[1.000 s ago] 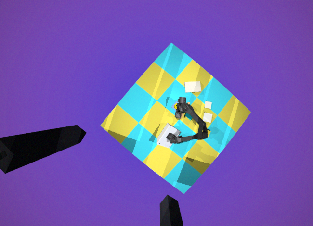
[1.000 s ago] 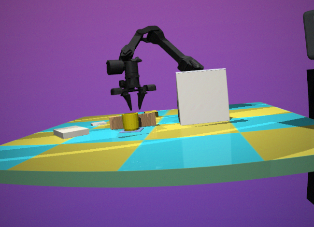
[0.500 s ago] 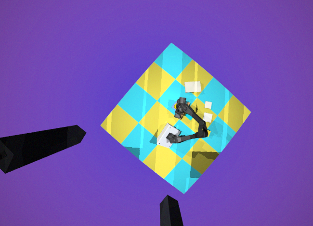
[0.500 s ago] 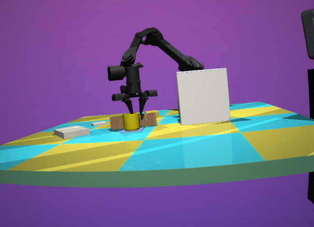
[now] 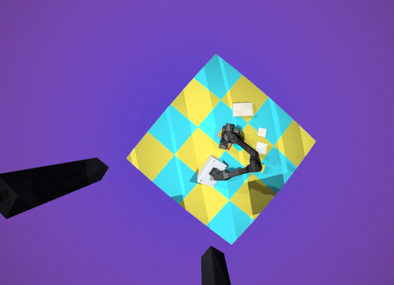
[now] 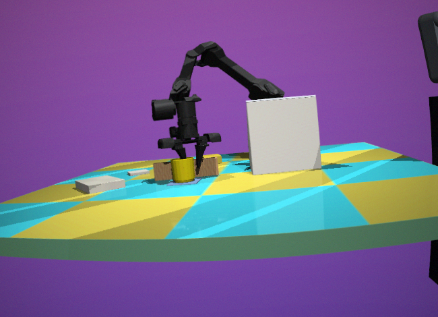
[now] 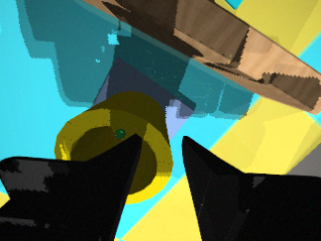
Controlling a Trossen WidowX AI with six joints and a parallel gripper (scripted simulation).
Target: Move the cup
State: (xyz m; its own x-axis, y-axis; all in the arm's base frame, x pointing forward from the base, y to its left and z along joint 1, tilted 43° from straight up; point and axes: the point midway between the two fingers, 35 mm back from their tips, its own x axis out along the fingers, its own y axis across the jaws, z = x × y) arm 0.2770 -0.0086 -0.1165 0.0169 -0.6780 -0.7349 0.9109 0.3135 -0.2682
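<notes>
My gripper tip is 2 cm short of the yellow cup and 1 cm to the right of it. Round my gripper tip: long wooden block: 3 cm ahead, 8 cm to the right, 2 cm below; green marble: 3 cm ahead, 3 cm to the left, 2 cm below; pad: 3 cm ahead, 1 cm to the left, 5 cm below.
</notes>
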